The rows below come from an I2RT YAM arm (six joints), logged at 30 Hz.
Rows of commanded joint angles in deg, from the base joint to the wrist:
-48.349 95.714 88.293 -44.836 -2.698 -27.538
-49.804 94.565 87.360 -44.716 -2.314 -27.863
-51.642 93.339 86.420 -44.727 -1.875 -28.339
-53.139 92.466 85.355 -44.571 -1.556 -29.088
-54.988 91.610 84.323 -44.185 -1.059 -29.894
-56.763 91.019 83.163 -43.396 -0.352 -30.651
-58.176 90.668 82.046 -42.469 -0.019 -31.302
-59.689 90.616 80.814 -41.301 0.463 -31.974
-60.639 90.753 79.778 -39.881 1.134 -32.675
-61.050 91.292 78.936 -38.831 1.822 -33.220
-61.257 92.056 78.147 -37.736 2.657 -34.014
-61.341 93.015 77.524 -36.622 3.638 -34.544
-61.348 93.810 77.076 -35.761 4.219 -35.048
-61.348 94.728 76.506 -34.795 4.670 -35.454
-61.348 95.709 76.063 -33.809 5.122 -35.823
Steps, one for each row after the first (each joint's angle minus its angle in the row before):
-1.455 -1.149 -0.933 0.120 0.384 -0.325
-1.838 -1.226 -0.940 -0.011 0.439 -0.476
-1.497 -0.873 -1.065 0.156 0.319 -0.749
-1.849 -0.856 -1.032 0.386 0.497 -0.806
-1.775 -0.591 -1.160 0.789 0.707 -0.757
-1.413 -0.351 -1.117 0.927 0.333 -0.651
-1.513 -0.052 -1.232 1.168 0.482 -0.672
-0.950 0.137 -1.036 1.420 0.671 -0.701
-0.411 0.539 -0.842 1.050 0.688 -0.545
-0.207 0.764 -0.789 1.095 0.835 -0.794
-0.084 0.959 -0.623 1.114 0.981 -0.530
-0.007 0.795 -0.448 0.861 0.581 -0.504
0.000 0.918 -0.570 0.966 0.451 -0.406
0.000 0.981 -0.443 0.986 0.452 -0.369

